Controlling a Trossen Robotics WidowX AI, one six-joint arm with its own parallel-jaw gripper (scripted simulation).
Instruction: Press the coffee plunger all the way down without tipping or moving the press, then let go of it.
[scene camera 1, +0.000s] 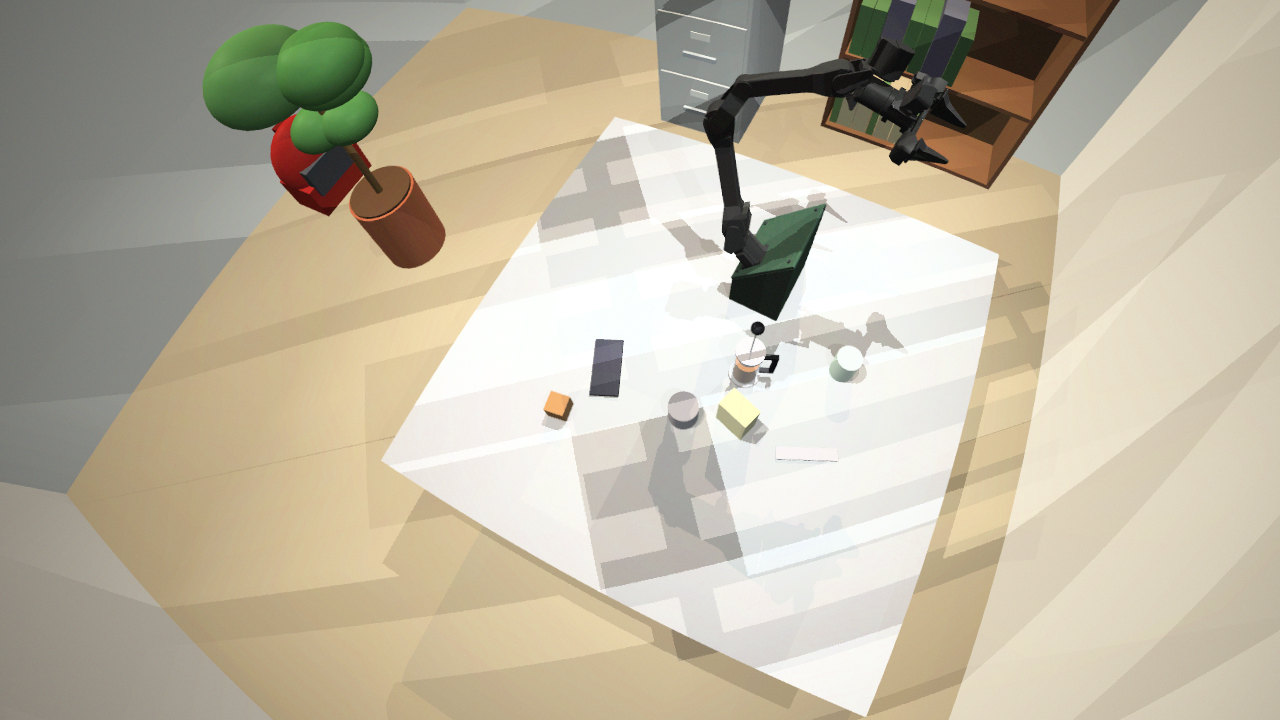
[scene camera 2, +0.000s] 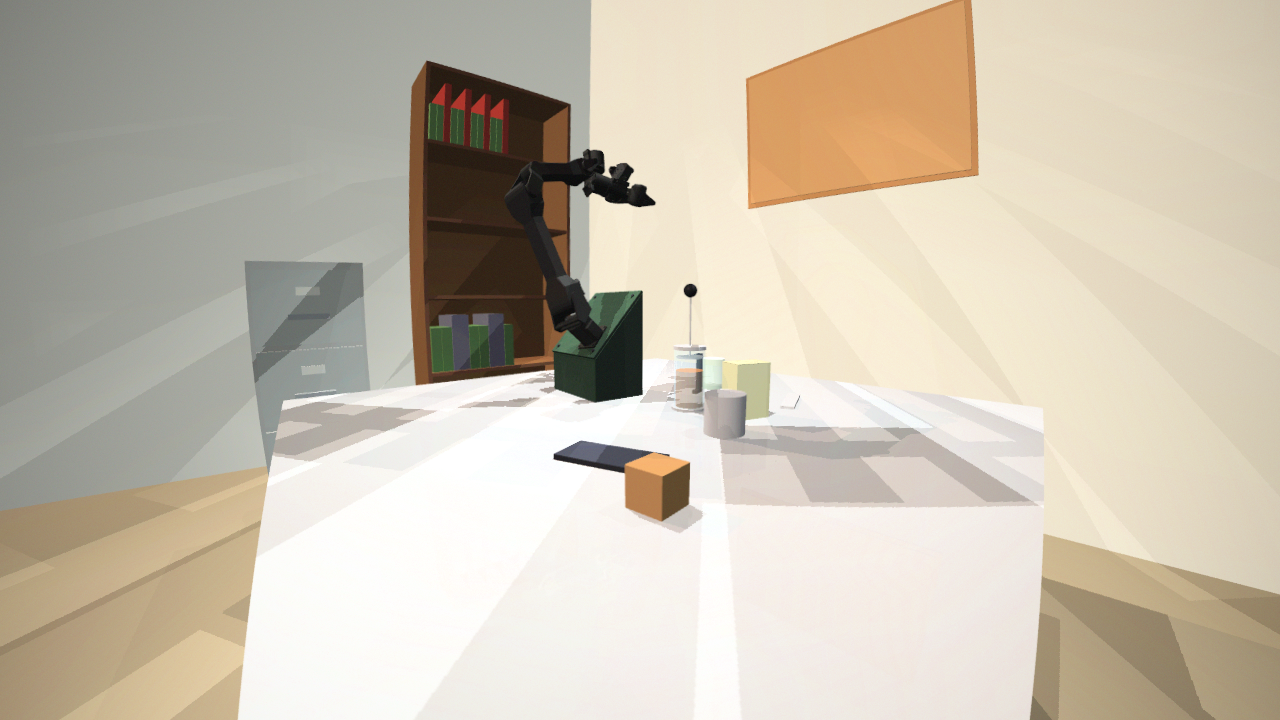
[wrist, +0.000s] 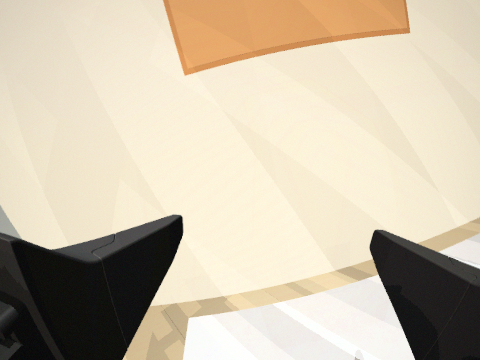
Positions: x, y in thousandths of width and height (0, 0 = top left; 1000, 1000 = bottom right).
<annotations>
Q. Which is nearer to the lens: the pale yellow block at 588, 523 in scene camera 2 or the dark slab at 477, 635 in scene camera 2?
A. The dark slab.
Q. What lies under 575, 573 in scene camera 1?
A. A pale yellow block.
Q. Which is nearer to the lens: the grey cylinder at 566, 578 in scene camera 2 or the dark slab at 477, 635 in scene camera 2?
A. The dark slab.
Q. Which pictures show the dark slab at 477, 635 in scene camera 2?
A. Scene camera 1 and scene camera 2 only.
</annotations>
